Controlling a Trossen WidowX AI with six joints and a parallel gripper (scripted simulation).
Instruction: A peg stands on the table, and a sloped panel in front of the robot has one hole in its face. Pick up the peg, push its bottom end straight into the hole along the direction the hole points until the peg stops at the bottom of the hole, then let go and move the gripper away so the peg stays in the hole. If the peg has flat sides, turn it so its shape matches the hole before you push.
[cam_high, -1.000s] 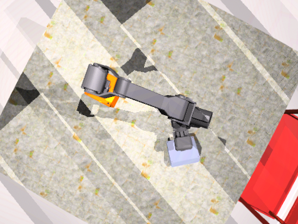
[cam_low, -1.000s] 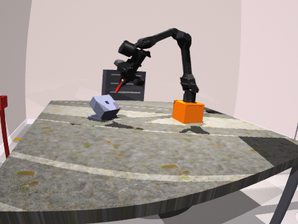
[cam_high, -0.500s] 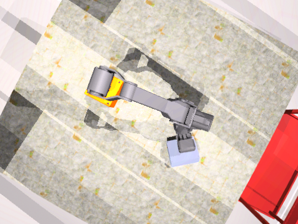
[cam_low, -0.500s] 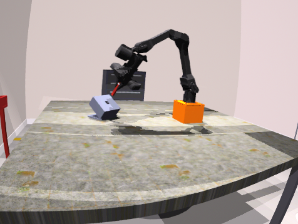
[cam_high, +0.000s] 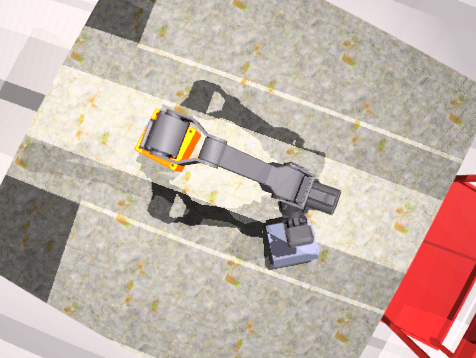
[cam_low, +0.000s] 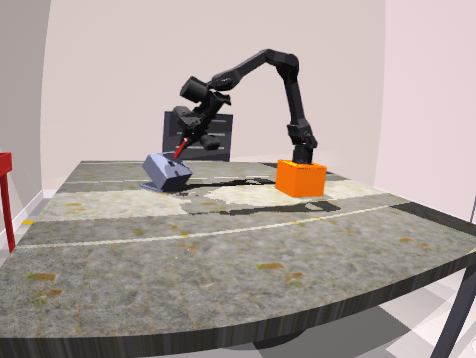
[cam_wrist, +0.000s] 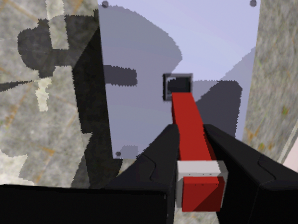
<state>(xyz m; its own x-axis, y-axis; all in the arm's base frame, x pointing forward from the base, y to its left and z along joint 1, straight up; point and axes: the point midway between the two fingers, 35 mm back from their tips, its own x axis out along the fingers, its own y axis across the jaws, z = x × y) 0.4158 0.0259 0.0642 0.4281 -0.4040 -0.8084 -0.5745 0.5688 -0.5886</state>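
The panel lies 4 cm ahead of my gripper tip, 4 cm to the right of it and 8 cm below it. Round my gripper tip: red square peg 1 cm behind, 1 cm to the left, 1 cm above.
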